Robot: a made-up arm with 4 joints.
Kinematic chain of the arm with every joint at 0, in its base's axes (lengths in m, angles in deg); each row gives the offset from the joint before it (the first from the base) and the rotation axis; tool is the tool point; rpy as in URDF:
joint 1: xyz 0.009 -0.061 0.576 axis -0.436 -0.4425 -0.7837
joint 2: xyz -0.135 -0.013 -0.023 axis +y
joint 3: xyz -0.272 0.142 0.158 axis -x
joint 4: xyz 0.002 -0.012 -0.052 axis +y
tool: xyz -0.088 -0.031 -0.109 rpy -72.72 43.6 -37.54
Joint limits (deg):
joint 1: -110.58..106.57
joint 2: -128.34..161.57
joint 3: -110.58..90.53
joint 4: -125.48..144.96
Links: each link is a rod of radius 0.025 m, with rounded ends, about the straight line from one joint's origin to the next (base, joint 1, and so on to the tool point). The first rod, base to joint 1, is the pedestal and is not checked.
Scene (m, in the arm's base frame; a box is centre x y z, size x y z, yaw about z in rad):
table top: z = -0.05
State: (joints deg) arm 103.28 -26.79 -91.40 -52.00
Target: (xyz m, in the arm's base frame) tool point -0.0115 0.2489 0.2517
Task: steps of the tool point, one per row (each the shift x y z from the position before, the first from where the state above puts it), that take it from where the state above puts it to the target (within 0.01 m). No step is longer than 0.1 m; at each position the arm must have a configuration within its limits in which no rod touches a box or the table.
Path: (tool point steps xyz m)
1: -0.0778 0.0506 -0.0086
2: -0.0845 0.0372 0.0024
3: -0.0879 0.0220 0.0130
4: -0.0874 0.0056 0.0223

